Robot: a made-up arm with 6 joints.
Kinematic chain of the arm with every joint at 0, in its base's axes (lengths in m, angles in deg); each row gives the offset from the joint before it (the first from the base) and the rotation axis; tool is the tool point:
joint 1: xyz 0 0 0.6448 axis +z
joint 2: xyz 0.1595 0 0 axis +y
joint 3: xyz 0 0 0.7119 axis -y
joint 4: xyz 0 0 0.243 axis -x
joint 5: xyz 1.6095 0 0 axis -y
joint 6: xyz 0.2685 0 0 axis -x
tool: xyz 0 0 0
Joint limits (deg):
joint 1: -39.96..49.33
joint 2: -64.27..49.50
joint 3: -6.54..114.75
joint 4: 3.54..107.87
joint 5: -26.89..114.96
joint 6: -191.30..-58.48
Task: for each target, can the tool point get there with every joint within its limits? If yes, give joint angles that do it. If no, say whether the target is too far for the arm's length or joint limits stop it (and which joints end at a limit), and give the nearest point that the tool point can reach.
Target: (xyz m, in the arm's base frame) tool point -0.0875 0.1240 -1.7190
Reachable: no: joint limits stop it (at a limit: joint 1, joint 2, joint 3, joint 4, joint 5) | nearest point 1.2014 1.3867 -0.3584 | short by 2.260 m
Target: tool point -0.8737 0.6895 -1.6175
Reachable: no: joint limits stop it (at a limit: joint 2, joint 3, joint 4) | nearest point -1.5636 1.2339 0.4911 | short by 2.284 m
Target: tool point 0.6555 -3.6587 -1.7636
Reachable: no: too far | nearest point 1.4034 -1.3343 -0.2925 | short by 2.851 m
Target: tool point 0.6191 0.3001 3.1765
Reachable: yes | joints 24.55 0.49 64.71 11.36 17.29 -147.57
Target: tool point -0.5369 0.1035 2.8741
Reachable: yes | joints -1.75 -54.47 25.18 23.40 54.74 -101.46
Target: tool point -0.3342 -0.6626 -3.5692
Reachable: no: too far | nearest point 1.3912 -1.1997 -0.3570 | short by 3.686 m
